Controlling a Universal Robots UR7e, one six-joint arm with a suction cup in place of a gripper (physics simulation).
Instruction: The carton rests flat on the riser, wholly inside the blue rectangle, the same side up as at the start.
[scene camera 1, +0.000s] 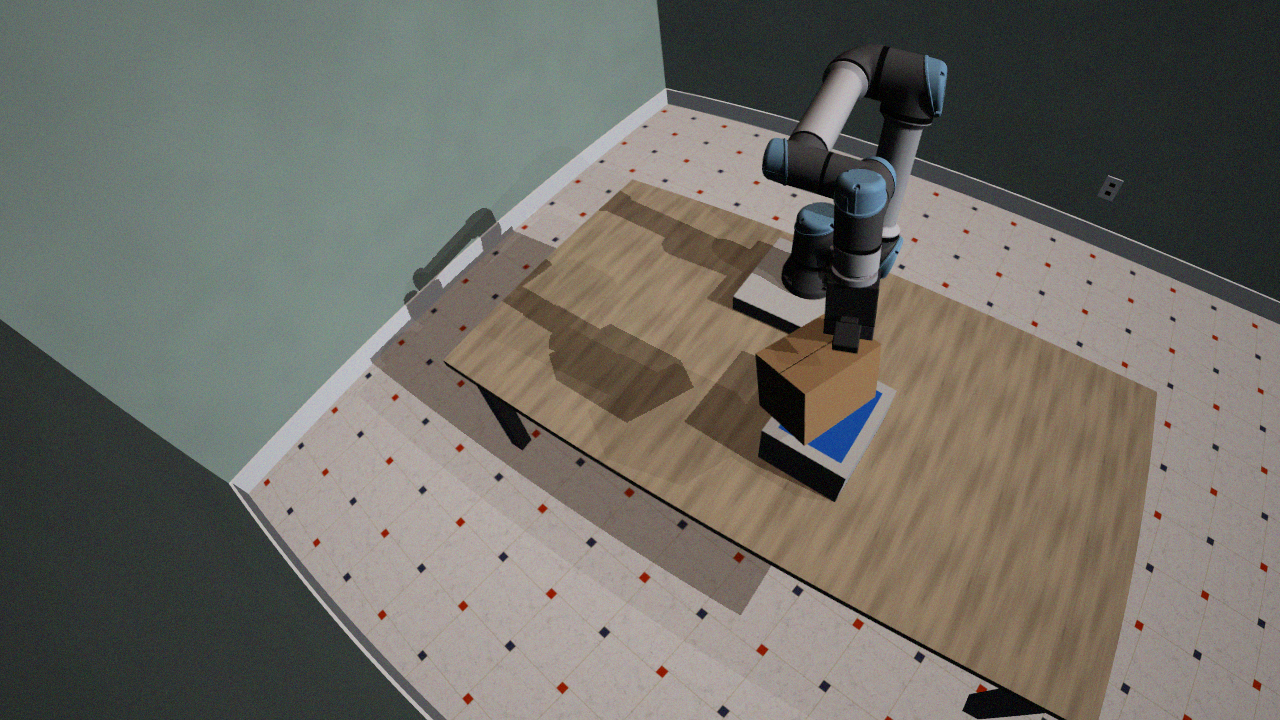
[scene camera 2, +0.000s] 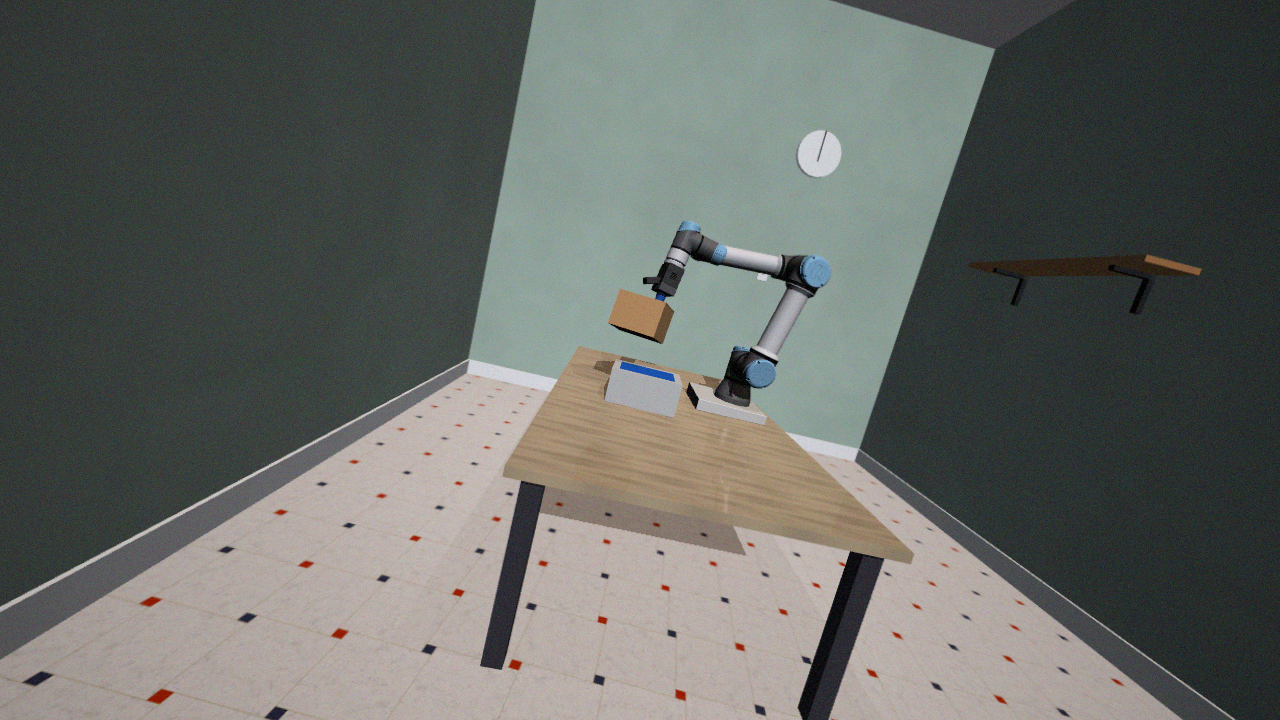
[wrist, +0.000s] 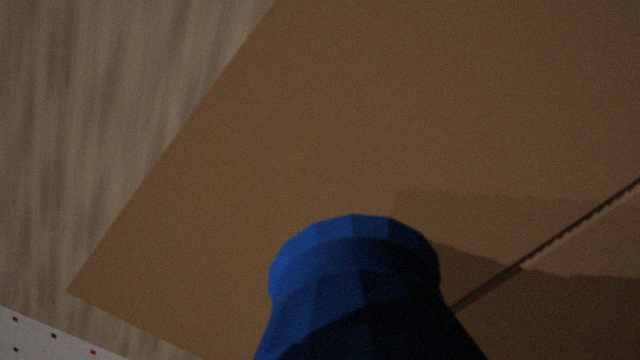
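Where they show: hand at its tool point: (scene camera 2: 657, 305) (wrist: 346, 243); arm's base at its link origin: (scene camera 1: 808, 279) (scene camera 2: 731, 399).
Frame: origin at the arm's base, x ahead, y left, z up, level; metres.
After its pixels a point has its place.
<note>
The brown carton (scene camera 1: 838, 396) @[x 0.539, y 0.144, z 0.284 m] (scene camera 2: 640, 315) @[x 0.517, y 0.164, z 0.271 m] (wrist: 240, 140) @[x 0.484, y 0.158, z 0.338 m] hangs from my suction gripper (scene camera 2: 660, 296) (wrist: 355, 260), whose blue cup is on its seamed top face. In scene camera 2 a clear gap separates the carton from the riser (scene camera 1: 798, 463) @[x 0.555, y 0.108, z 0.032 m] (scene camera 2: 641, 393) @[x 0.467, y 0.240, z 0.014 m], a light-topped block on the table. The blue rectangle (scene camera 1: 852, 433) @[x 0.476, y 0.198, z 0.078 m] (scene camera 2: 646, 371) @[x 0.441, y 0.152, z 0.078 m] on the riser's top is partly covered from sight by the carton in scene camera 1. The carton looks turned relative to the rectangle and slightly tilted. The cup's contact is hidden in scene camera 1. The riser does not show in the wrist view.
The arm's base stands on a pale plate (scene camera 1: 776, 300) @[x 0.108, y -0.064, z 0.005 m] (scene camera 2: 726, 407) @[x 0.078, y 0.124, z -0.007 m] close to the riser. The wooden table (scene camera 1: 1002, 465) @[x 0.375, y 0.577, z -0.043 m] (scene camera 2: 680, 465) @[x 0.463, y 0.704, z -0.043 m] carries both. A wall shelf (scene camera 2: 1083, 266) and a clock (scene camera 2: 819, 154) are on the walls, away from the arm.
</note>
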